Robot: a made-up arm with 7 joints.
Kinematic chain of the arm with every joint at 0, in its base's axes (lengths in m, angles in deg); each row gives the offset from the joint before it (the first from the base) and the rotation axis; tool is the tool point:
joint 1: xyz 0 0.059 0 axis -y
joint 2: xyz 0 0.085 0 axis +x
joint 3: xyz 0 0 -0.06 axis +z
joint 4: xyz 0 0 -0.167 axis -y
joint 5: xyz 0 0 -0.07 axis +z
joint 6: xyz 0 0 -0.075 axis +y
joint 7: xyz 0 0 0 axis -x
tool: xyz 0 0 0
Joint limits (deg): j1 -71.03..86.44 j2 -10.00..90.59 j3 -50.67..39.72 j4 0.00..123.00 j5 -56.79..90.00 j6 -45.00..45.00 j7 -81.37..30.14
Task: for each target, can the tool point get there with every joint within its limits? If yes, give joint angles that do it. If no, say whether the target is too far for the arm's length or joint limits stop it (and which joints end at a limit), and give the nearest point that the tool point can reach.
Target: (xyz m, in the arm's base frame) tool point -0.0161 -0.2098 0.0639
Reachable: no: joint limits stop it (at a limit: joint 1, joint 2, joint 3) | nearest point 0.1385 0.0225 0.0705 | short by 0.279 m
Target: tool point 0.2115 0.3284 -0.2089
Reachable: yes | joints 27.89 38.45 -19.70 40.80 63.42 7.16 -19.68
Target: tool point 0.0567 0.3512 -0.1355
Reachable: yes | joints -54.68 77.82 4.94 97.00 -30.83 26.82 -27.43
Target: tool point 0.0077 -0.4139 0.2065
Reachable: no: too far | nearest point 0.1761 0.0032 0.0785 | short by 0.468 m
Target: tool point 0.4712 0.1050 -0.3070
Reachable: no: too far | nearest point 0.3109 0.1183 -0.2026 | short by 0.192 m
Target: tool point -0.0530 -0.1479 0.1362
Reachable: no: joint limits stop it (at a limit: joint 1, joint 2, joint 3, joint 4) | nearest point 0.1340 0.0257 0.0689 | short by 0.264 m
